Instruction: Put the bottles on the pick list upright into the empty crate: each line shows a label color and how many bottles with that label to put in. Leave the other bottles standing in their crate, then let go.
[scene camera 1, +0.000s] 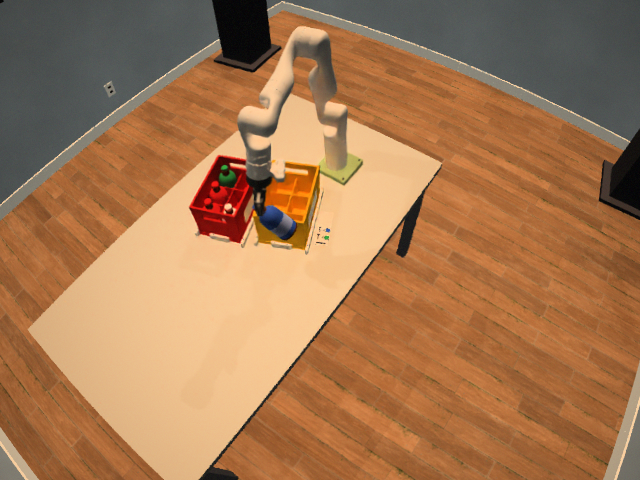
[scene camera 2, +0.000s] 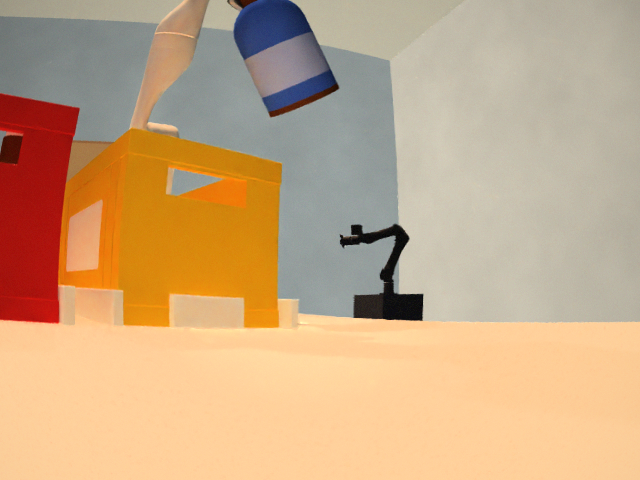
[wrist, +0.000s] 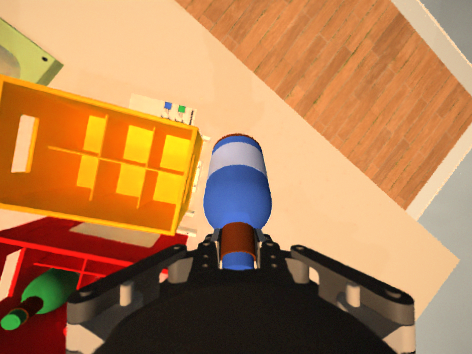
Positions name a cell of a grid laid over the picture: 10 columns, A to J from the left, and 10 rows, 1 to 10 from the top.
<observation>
I see my gripper (wrist: F7), a blue bottle (scene camera 1: E5), a green bottle (wrist: B9) and a pick list (wrist: D4).
Scene camera 2 misses the green bottle: it is out of frame.
</observation>
